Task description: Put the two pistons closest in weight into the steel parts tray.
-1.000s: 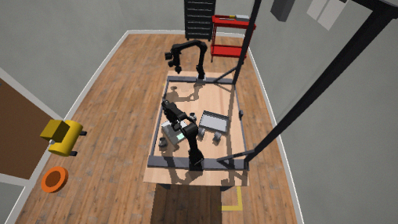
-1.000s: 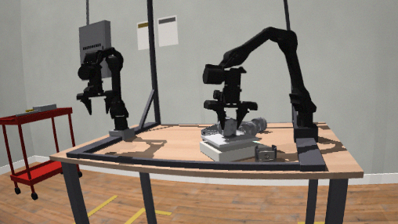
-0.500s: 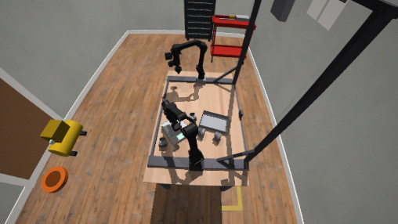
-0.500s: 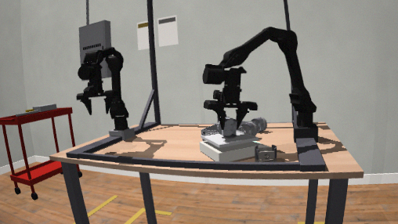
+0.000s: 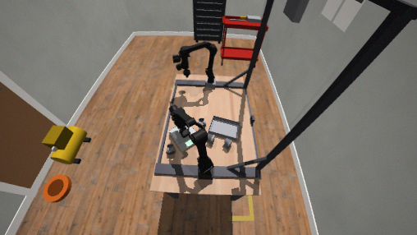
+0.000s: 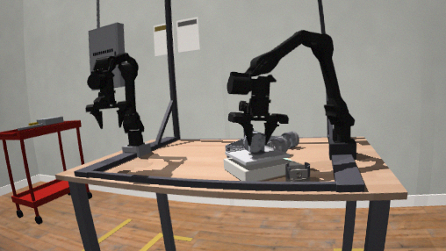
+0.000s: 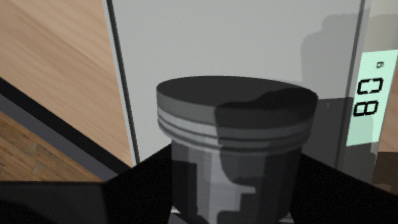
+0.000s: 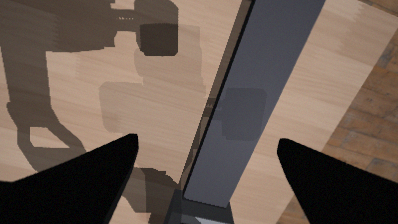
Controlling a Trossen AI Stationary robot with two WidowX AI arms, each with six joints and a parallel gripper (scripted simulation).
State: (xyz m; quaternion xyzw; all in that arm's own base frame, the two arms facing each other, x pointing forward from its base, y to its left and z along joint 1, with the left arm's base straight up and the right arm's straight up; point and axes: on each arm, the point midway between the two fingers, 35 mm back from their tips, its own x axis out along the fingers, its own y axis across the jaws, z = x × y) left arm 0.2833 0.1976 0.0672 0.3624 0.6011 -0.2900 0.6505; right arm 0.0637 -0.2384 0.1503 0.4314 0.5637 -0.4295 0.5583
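Observation:
Now: left hand 70 mm above the scale plate, 10 mm to the left of it and 10 mm past it. Round my left hand: steel parts tray: 340 mm behind, 120 mm below, 90 mm to the right; then white scale: 90 mm below, 10 mm behind.

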